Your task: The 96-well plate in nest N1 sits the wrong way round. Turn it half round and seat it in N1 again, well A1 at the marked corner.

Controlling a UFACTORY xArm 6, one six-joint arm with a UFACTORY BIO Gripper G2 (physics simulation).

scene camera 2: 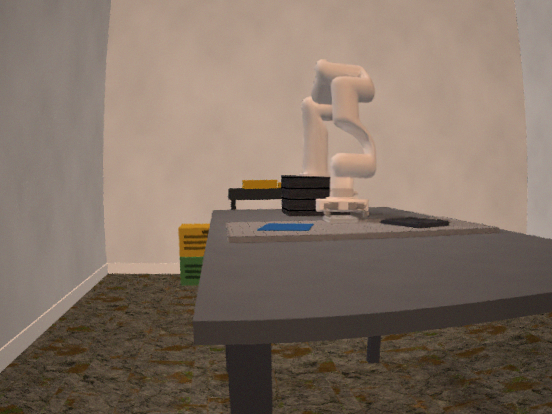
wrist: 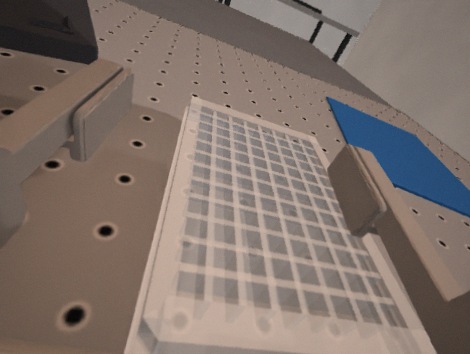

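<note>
The clear-white 96-well plate (scene camera 2: 341,218) (wrist: 245,200) lies flat on the perforated board, its long sides running away from the wrist camera. Nest N1, its marked corner and the well lettering cannot be made out. My gripper (scene camera 2: 342,212) (wrist: 230,152) is open and empty, low over the plate. In the wrist view the left finger stands apart from the plate's left long side, with bare board between. The right finger is close beside or over the right long side; whether it touches is unclear.
A blue flat pad (scene camera 2: 286,227) (wrist: 400,150) lies on the perforated board (scene camera 2: 240,232) (wrist: 165,120). A black flat item (scene camera 2: 415,222) lies on the board's other side. A black stack (scene camera 2: 305,195) stands behind. A dark block (wrist: 45,30) shows at the wrist view's upper left.
</note>
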